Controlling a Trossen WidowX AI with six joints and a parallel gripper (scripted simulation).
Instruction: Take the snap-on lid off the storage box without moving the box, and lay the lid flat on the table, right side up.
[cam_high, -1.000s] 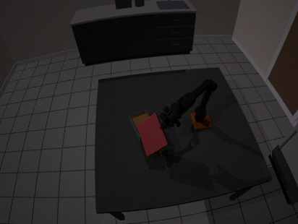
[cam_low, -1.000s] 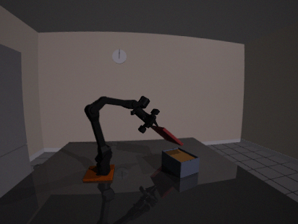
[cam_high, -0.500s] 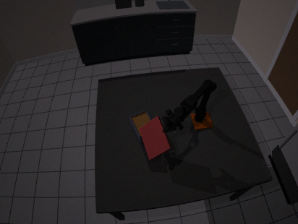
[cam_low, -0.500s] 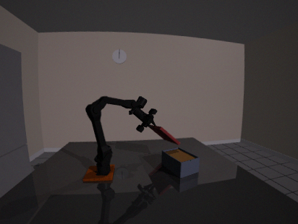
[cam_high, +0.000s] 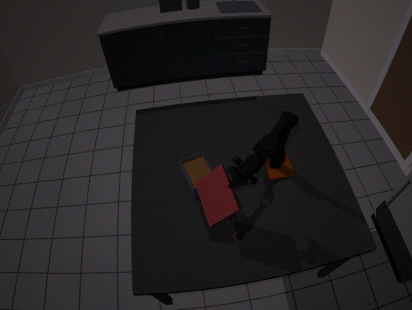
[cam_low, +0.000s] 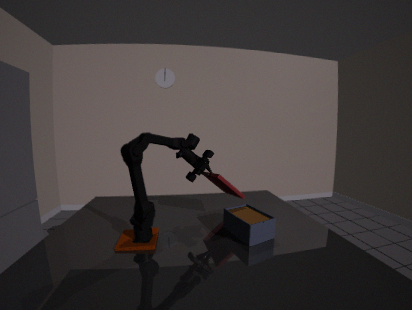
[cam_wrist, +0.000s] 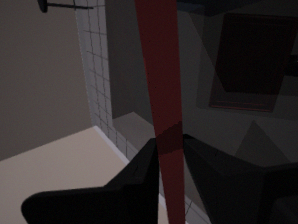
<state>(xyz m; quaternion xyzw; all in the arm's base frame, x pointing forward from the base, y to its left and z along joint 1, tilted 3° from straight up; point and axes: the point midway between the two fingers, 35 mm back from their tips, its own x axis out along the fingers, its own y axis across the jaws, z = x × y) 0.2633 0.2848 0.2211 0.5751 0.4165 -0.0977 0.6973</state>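
Right now the lid is 6 cm ahead of my gripper tip, 5 cm below it and 1 cm to the left of it. From my gripper tip the other things lie so: grey-blue storage box 19 cm to the right, 18 cm below, 17 cm ahead.
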